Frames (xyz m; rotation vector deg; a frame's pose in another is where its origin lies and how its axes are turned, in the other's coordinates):
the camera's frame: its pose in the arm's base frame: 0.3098 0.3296 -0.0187 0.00 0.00 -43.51
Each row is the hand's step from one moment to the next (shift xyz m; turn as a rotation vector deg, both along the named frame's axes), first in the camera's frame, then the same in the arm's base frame.
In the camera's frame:
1: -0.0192 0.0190 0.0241 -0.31 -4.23 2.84
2: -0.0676 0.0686 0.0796 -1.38 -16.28 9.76
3: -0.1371 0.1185 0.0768 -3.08 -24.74 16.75
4: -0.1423 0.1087 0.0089 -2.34 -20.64 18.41
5: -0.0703 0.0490 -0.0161 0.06 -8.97 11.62
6: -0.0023 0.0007 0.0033 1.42 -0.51 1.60
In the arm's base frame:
1: -0.0008 0.0270 0.0241 -3.14 -2.85 2.84
2: -0.0018 0.0963 0.0796 -12.21 -10.86 9.76
3: -0.0178 0.1803 0.0768 -19.27 -15.82 16.75
4: -0.0284 0.1768 0.0089 -15.91 -13.36 18.41
5: -0.0172 0.0839 -0.0161 -6.13 -6.55 11.62
6: -0.0012 0.0021 0.0033 0.68 -1.35 1.60

